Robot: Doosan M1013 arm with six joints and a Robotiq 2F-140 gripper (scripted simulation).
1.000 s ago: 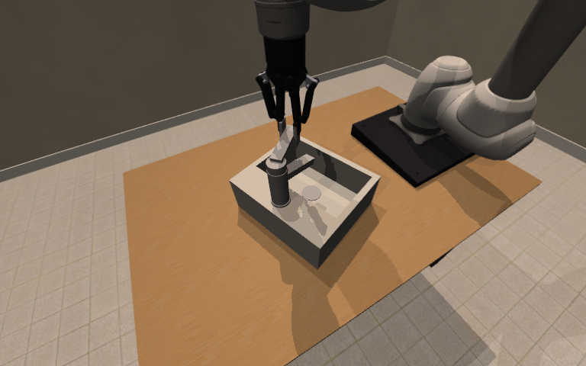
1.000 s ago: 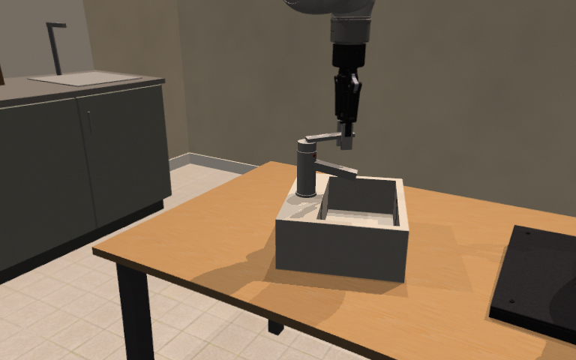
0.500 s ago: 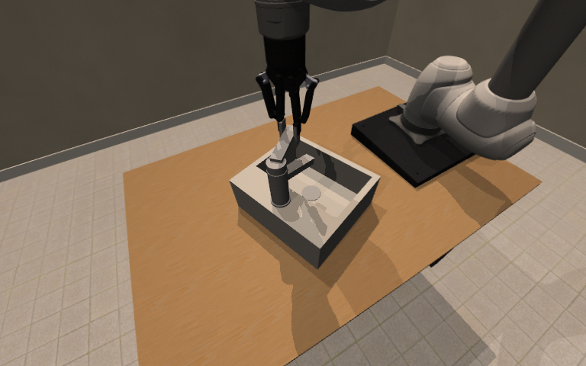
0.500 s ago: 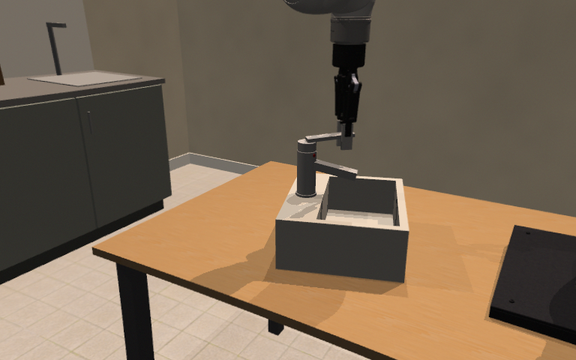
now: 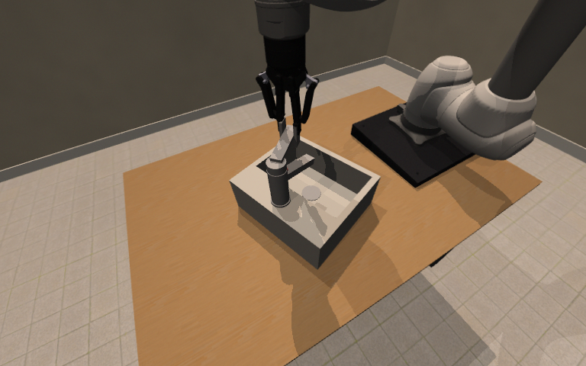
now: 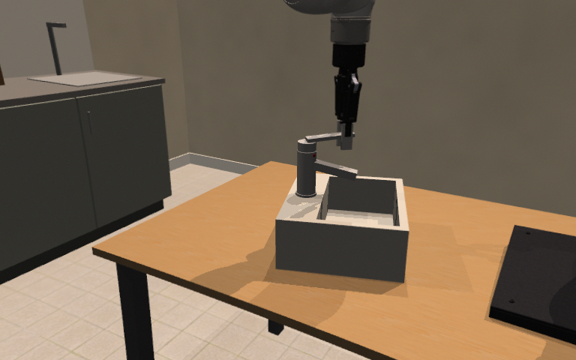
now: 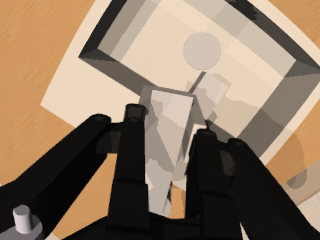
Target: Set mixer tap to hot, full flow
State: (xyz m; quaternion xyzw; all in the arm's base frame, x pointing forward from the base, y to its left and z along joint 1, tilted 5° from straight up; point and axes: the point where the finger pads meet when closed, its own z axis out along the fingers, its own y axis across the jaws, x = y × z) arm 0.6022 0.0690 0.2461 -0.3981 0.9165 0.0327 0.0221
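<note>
Right now my hand is 30 mm short of the flat lever and 30 mm to the right of it. Also, from my hand: grey mixer tap (50 mm ahead, 50 mm to the left, 50 mm below); square sink basin (40 mm behind, 20 mm to the left, 240 mm below).
</note>
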